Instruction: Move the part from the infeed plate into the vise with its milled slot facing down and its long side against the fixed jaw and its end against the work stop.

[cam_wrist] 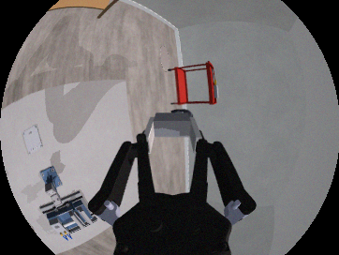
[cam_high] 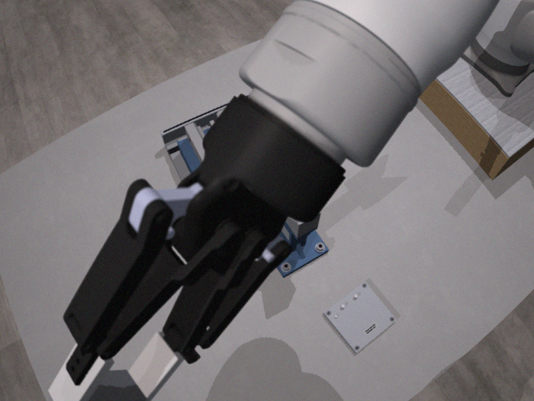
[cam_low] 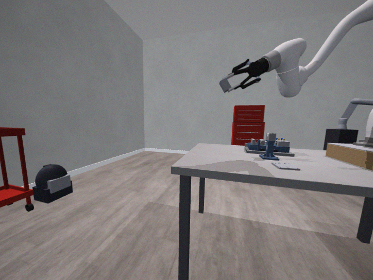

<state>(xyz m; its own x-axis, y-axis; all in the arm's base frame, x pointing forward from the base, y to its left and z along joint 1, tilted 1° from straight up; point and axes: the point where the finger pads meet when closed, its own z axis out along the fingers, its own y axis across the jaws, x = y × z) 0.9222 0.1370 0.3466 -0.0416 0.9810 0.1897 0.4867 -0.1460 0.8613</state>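
My gripper is now 3 cm short of the part and 2 cm above it. Also, from my hand: infeed plate: 29 cm behind, 5 cm to the left, 43 cm below; work stop: 28 cm behind, 28 cm to the right, 34 cm below; blue post: 27 cm behind, 26 cm to the right, 37 cm below.
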